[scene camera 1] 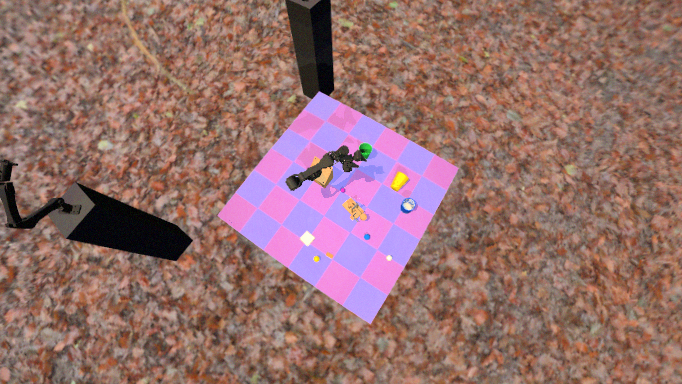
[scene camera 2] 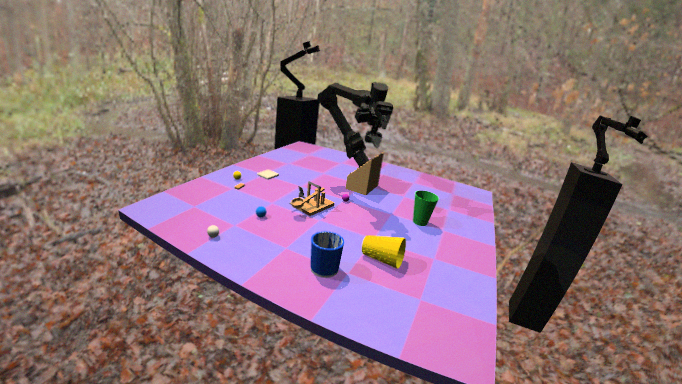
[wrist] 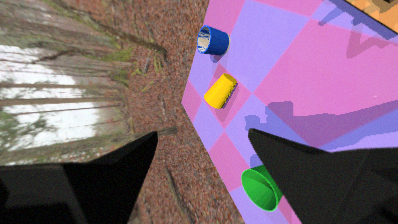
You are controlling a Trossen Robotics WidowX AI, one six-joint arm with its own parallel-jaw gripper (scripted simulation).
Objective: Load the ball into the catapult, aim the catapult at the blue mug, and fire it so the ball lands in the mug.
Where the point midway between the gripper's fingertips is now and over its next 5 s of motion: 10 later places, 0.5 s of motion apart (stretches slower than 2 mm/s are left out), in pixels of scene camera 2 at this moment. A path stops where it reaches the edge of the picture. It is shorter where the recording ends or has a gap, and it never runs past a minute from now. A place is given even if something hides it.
My gripper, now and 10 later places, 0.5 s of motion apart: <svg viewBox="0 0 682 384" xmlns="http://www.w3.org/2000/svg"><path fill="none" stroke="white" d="M380 138L357 156L336 170L322 177L321 188L321 193L320 198L322 192L330 191L350 200L356 204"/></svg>
